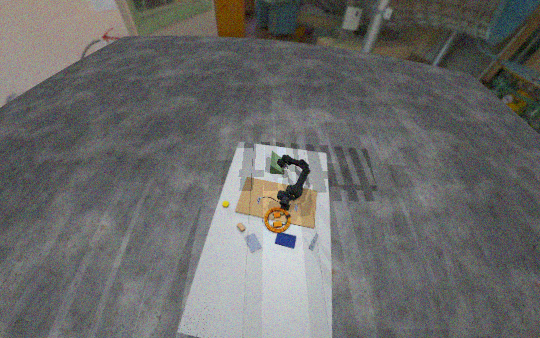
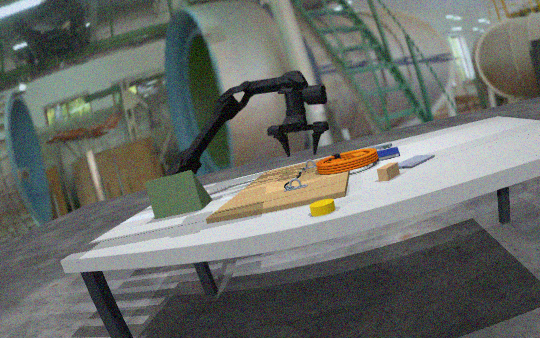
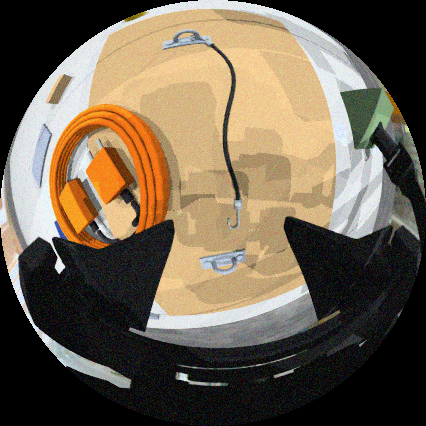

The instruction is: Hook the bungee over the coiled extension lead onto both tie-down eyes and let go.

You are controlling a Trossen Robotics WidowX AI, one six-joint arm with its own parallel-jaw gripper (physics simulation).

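Seen in the pictures: gripper, fingertip midpoint: [image 2: 301, 155] [image 3: 230, 224]; arm's base, link origin: [image 1: 280, 163] [image 2: 179, 195] [image 3: 376, 132].
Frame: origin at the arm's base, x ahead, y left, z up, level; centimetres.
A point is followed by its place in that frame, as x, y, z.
Observation:
The black bungee [image 3: 225, 130] @[36.8, 7.6, -2.9] [image 1: 270, 198] lies slack across the wooden board [image 3: 115, 65] @[49.6, -6.5, -3.4] [image 1: 245, 195] @[39.1, -19.3, -3.4]. One end is at the tie-down eye [image 3: 175, 44] @[41.2, -6.6, -3.1] [image 2: 296, 186] @[40.2, -7.6, -2.9] [image 1: 259, 200] @[40.4, -6.9, -3.1] on the yellow disc's side, its hook seemingly in the ring. The hook [image 3: 233, 222] @[36.5, 17.6, -3.4] at the other end lies on the board, apart from the second eye [image 3: 225, 261] @[37.7, 23.1, -3.1] [image 2: 310, 164] [image 1: 296, 207] @[39.0, 22.9, -1.0]. The orange coiled extension lead [image 3: 154, 170] @[43.3, 10.6, -0.5] [image 2: 347, 162] @[53.7, 1.3, -1.0] [image 1: 266, 220] @[55.8, 3.4, -1.5] lies beside the bungee, partly over the board's edge. My gripper [image 3: 230, 224] @[38.0, 14.7, 2.1] [image 2: 302, 154] @[38.0, 14.7, 2.1] is wide open and empty, above the board near the loose hook.
A green wedge-like block [image 2: 177, 194] @[4.1, -7.8, 1.5] [image 1: 276, 163] @[4.0, -2.5, 3.3] [image 3: 367, 110] stands near the arm's base. A yellow disc [image 2: 322, 207] @[51.8, -34.1, -3.0] [image 1: 225, 204] @[52.0, -31.5, -2.7], a tan block [image 2: 388, 171] @[65.8, -15.9, -2.5] [image 1: 241, 227] @[66.3, -12.6, -1.6], a grey-blue pad [image 2: 416, 161] @[74.3, -4.0, -4.0] [image 1: 253, 243] @[74.3, -0.8, -4.0], a blue item [image 1: 285, 240] @[66.0, 20.5, -3.4] and a grey strip [image 1: 313, 242] @[62.7, 40.6, -3.6] lie around the board.

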